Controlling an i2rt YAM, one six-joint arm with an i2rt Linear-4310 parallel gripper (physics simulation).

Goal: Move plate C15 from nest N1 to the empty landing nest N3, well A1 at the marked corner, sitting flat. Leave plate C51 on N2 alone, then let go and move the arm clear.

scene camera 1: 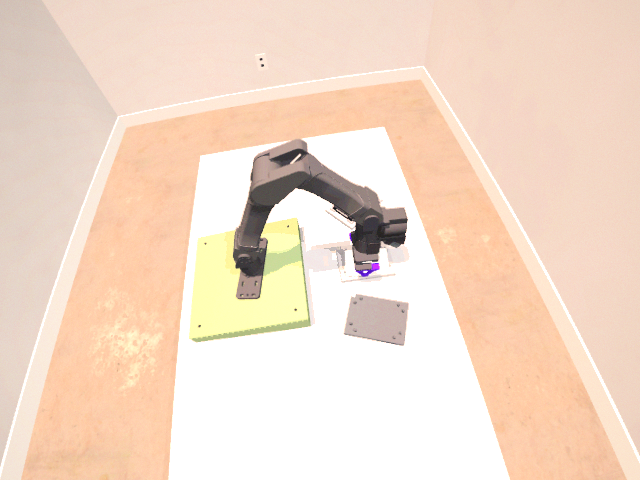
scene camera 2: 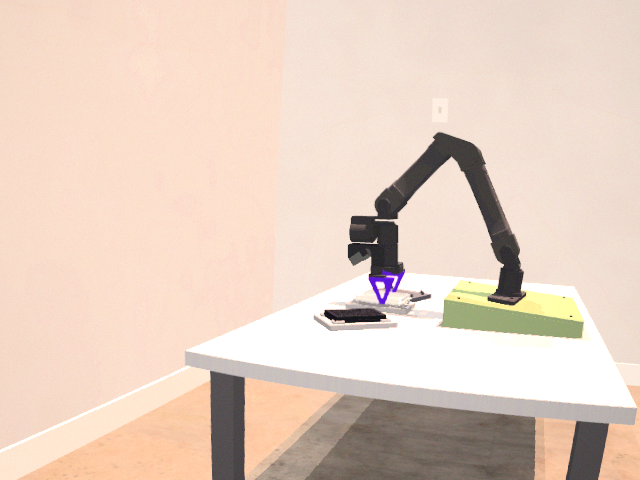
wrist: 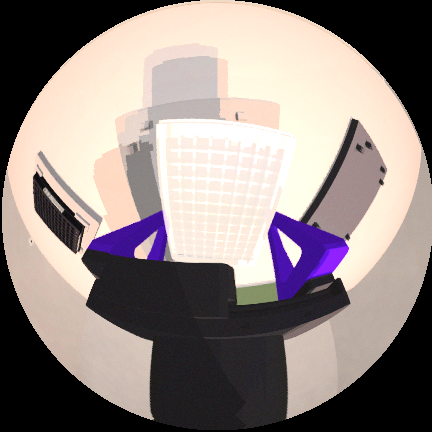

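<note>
My gripper (scene camera 1: 360, 255) (scene camera 2: 388, 296) (wrist: 217, 214), with purple fingers, is shut on a pale, translucent well plate (scene camera 2: 368, 298) (wrist: 220, 195), gripped by two opposite sides. The plate looks about level, low over a white nest (scene camera 1: 361, 279) (scene camera 2: 400, 310) (wrist: 260, 109) in the middle of the row. Whether it touches that nest is unclear. A black well plate (scene camera 2: 355, 314) (wrist: 57, 212) sits in another white nest (scene camera 2: 361, 326). A dark grey nest (scene camera 1: 376, 319) (scene camera 2: 422, 296) (wrist: 345, 185) with small corner pegs holds no plate. Plate and nest labels and the corner mark are not readable.
The arm's base stands on a yellow-green block (scene camera 1: 222, 294) (scene camera 2: 516, 322) (wrist: 256, 294) beside the nests on the white table (scene camera 1: 310, 413) (scene camera 2: 413, 356). The black plate's nest and the grey nest lie on opposite sides of the middle nest.
</note>
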